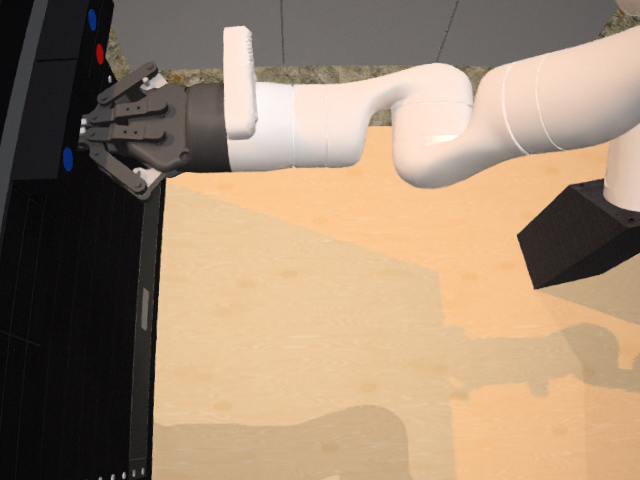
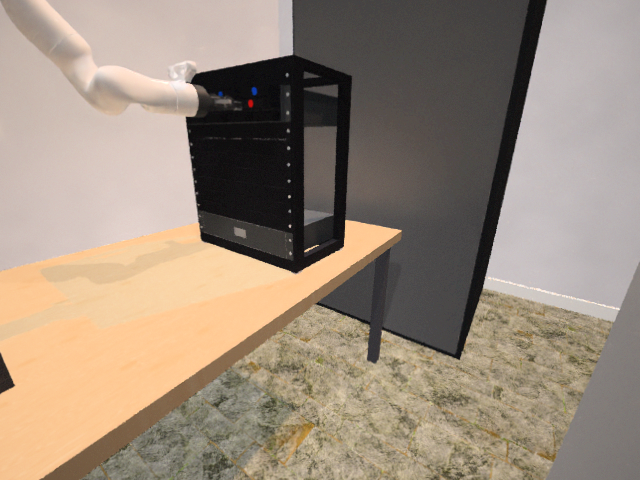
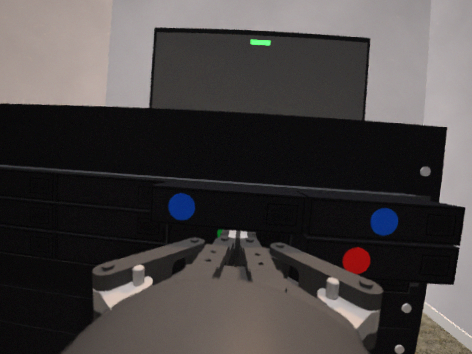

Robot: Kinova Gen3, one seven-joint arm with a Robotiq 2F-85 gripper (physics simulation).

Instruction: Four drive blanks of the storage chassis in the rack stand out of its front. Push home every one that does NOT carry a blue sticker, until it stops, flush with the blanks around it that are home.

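Places are measured from the arm's base along level axes (x down, y left, z ahead), in millimetres.
Where they show: gripper, fingertip midpoint: (image 1: 48,134) (image 2: 240,106) (image 3: 238,234); arm's base at its link origin: (image 1: 637,196).
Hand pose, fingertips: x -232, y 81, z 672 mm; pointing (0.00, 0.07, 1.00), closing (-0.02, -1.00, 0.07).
Each offset is from my fingertips to the top centre of the thing. Level surfaces: height alone.
My gripper (image 1: 83,126) (image 2: 240,105) (image 3: 238,234) is shut and empty, its tips at the chassis front, just under the left blue-stickered blank. That blank @[dx -42, dy +11, dz +24 mm] (image 1: 43,116) (image 3: 240,209) stands out. Another blank with a blue sticker (image 1: 92,19) (image 2: 253,91) (image 3: 384,221) stands out at the right of the top row. Below it a blank with a red sticker (image 1: 99,53) (image 2: 250,103) (image 3: 356,261) also stands out. A sliver of a green sticker @[dx -9, dy +9, dz -1 mm] (image 3: 220,233) shows beside my fingertips, on a blank below the left blue one. The fingers hide most of this blank; its depth is hard to judge.
The black rack (image 2: 295,170) stands on the wooden table @[dx +492 mm] (image 1: 289,320) (image 2: 155,372). Dark blanks @[dx -42, dy +123, dz +52 mm] (image 3: 100,192) left of the blue-stickered one sit further back. A flat dark panel (image 3: 225,145) runs above the blanks. A tall dark cabinet (image 2: 413,170) (image 3: 260,75) stands behind the rack.
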